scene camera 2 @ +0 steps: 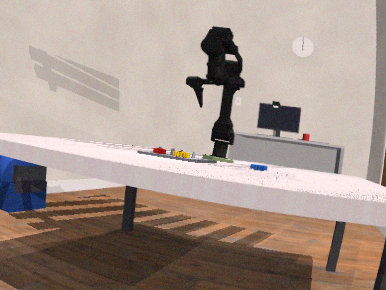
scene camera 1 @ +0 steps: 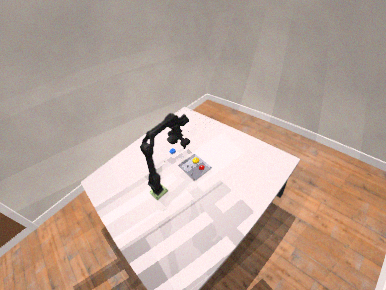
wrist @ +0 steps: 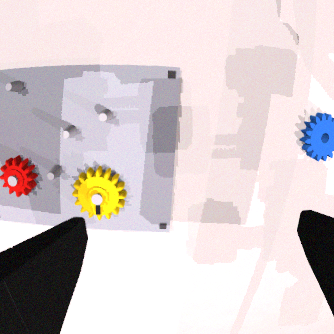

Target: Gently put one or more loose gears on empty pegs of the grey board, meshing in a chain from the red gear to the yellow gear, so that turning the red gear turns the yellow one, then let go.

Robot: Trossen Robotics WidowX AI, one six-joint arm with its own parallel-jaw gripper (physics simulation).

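Frame: origin at the arm's base, x ahead, y left, z up, level; metres.
Seen in the pictures: gripper, fingertip midpoint: (scene camera 2: 213,107) (scene camera 1: 180,145) (wrist: 195,227); arm's base at its link origin: (scene camera 2: 218,157) (scene camera 1: 158,190).
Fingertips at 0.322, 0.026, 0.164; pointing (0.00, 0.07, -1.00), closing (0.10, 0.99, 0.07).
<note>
Pixels of each thing's top centre, then the offset from my fingertips to it, as dx, dy, dz. Level surfaces: height alone.
- grey board at its top centre: (wrist: 61,157) (scene camera 2: 178,149) (scene camera 1: 194,164) -0.002, -0.098, -0.146
- red gear at its top centre: (wrist: 13,178) (scene camera 2: 160,148) (scene camera 1: 201,166) +0.013, -0.158, -0.152
- yellow gear at its top centre: (wrist: 97,197) (scene camera 2: 181,151) (scene camera 1: 195,159) +0.043, -0.074, -0.151
- bare peg at its top centre: (wrist: 50,175) +0.014, -0.114, -0.148
- loose blue gear at its top centre: (wrist: 324,137) (scene camera 2: 259,164) (scene camera 1: 172,150) +0.017, +0.171, -0.160
- white table at its surface level: dz -0.177
The grey board (scene camera 1: 196,175) (wrist: 127,150) lies on the table, with the red gear (scene camera 1: 201,168) (scene camera 2: 159,150) (wrist: 22,172) and the yellow gear (scene camera 1: 196,160) (scene camera 2: 181,154) (wrist: 109,189) on it, apart from each other. In the wrist view a bare peg (wrist: 52,175) stands between them, and several other bare pegs stand farther up, among them one peg (wrist: 103,116) above the yellow gear. The loose blue gear (scene camera 1: 172,151) (scene camera 2: 259,167) (wrist: 315,145) lies flat on the table beyond the board, cut off by the wrist view's right edge. My gripper (wrist: 195,227) is open and empty, high above the table.
The arm's green base plate (scene camera 1: 159,193) (scene camera 2: 225,160) is on the white table (scene camera 1: 150,235) near the board. Shadows fall across the table and board. Behind, a cabinet (scene camera 2: 320,156) bears a monitor (scene camera 2: 279,119) and a red cup (scene camera 2: 306,136).
</note>
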